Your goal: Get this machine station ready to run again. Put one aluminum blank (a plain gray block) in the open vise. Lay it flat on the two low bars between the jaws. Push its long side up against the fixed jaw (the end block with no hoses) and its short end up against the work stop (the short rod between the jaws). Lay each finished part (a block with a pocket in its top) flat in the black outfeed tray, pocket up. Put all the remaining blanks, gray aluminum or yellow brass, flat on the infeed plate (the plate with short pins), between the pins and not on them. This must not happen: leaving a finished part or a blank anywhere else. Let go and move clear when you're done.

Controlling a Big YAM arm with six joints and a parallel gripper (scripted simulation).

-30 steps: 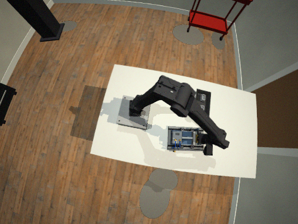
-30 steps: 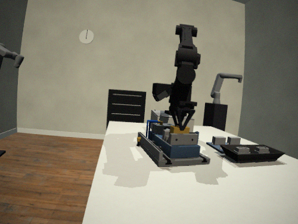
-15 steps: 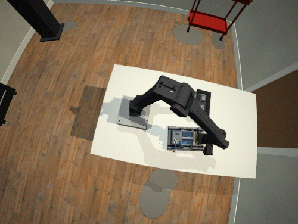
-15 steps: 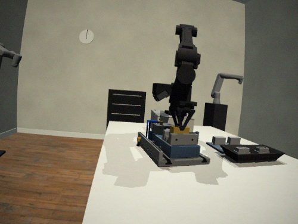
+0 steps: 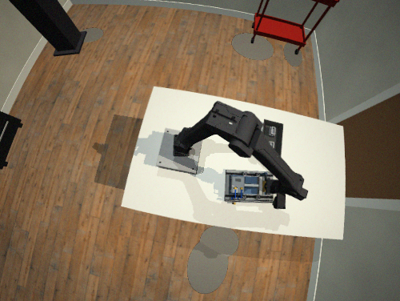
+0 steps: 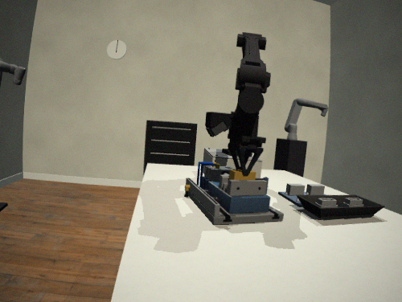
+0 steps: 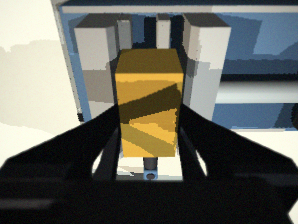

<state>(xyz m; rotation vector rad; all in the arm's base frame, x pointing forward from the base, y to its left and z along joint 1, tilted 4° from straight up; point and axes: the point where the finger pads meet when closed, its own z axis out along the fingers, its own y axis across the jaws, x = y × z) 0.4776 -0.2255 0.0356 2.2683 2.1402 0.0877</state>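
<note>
Right now the yellow brass blank is 20 mm below my hand. From my hand the other things lie so: light cylinder 90 mm behind, 10 mm to the left, 40 mm below; vise 70 mm behind, 10 mm to the left, 80 mm below; dark rod 50 mm to the left, 30 mm below.
</note>
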